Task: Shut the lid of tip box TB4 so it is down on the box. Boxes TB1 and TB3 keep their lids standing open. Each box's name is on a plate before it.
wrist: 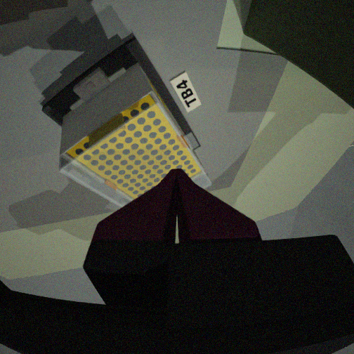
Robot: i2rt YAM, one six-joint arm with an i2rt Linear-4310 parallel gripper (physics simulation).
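Tip box TB4 (100,117) is at the upper left of the wrist view, grey-walled, with a yellow perforated face (137,150). A clear, pale-edged cover (82,179) appears to lie over that face; I cannot tell whether it is fully down. The name plate TB4 (185,91) is on the surface to the right of the box. My gripper (176,177) is shut and holds nothing. Its dark red fingertips overlap the lower right edge of the box in the view; contact cannot be judged. They hide part of that edge. The names TB1 and TB3 do not show.
A dark stepped structure (132,46) lies along the upper and right sides of the box. A large dark green object (305,40) fills the top right corner, with a pale edge beside it. Shadows and pale light patches cross the surface.
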